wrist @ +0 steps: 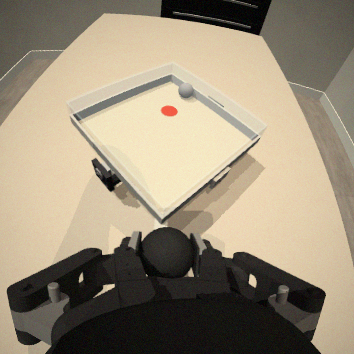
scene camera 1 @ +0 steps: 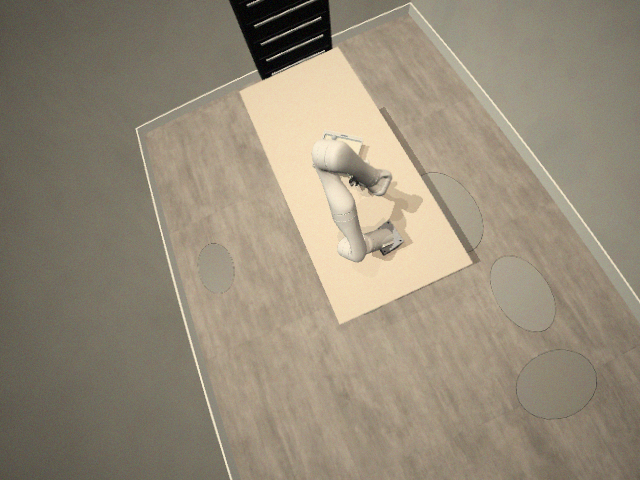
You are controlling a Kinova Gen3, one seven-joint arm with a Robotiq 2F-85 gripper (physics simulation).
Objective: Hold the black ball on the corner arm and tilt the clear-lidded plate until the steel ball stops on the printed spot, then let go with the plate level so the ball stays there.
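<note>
The clear-lidded plate (wrist: 150,150) (scene camera 1: 353,146) has a cream floor and low walls, with one corner toward my gripper in the wrist view; in the scene view the arm covers most of it. The steel ball (wrist: 186,90) rests by the far right wall, near the far corner. The red printed spot (wrist: 169,111) lies nearer and a little left, apart from the ball. The black ball (wrist: 167,252) sits just beyond the plate's near corner. My gripper (wrist: 165,243) is shut on the black ball, with one finger pad on each side. The corner arm is mostly hidden; a pale bit shows at the corner.
A black bracket (wrist: 104,175) stands at the plate's left side, and a small pale tab (wrist: 220,176) sits on its near right side. The table (scene camera 1: 305,118) carries the robot's base (scene camera 1: 391,238). A black drawer unit (scene camera 1: 289,36) stands beyond the table's far end.
</note>
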